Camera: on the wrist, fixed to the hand. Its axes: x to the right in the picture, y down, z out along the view.
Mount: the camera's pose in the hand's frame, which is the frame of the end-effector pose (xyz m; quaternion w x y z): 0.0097 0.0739 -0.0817 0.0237 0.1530 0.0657 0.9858
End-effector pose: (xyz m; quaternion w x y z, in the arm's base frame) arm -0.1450 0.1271 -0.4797 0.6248 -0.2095 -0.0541 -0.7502
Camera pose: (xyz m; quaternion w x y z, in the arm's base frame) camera -0.0955 0.0744 -0.5634 0.7899 0.0866 0.1315 0.5926
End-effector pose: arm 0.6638 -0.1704 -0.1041 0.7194 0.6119 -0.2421 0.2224
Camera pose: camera 0.6321 -0.0782 -0.0519 0.2799 0.1287 0.5276 -0.7917
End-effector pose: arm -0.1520 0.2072 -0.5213 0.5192 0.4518 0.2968 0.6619
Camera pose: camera -0.2575 0.2017 -0.4887 0.7288 -0.3392 0.3030 -0.5118
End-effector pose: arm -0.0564 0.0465 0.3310 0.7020 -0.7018 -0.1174 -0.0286
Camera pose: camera -0.0216 -0.0324 0.2617 0.1599 -0.0231 0.7308 0.6632
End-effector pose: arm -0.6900 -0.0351 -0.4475 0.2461 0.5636 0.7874 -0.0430
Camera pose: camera -0.6529 0.0282 -0.3647 0.0897 -0.8300 0.5273 -0.1581
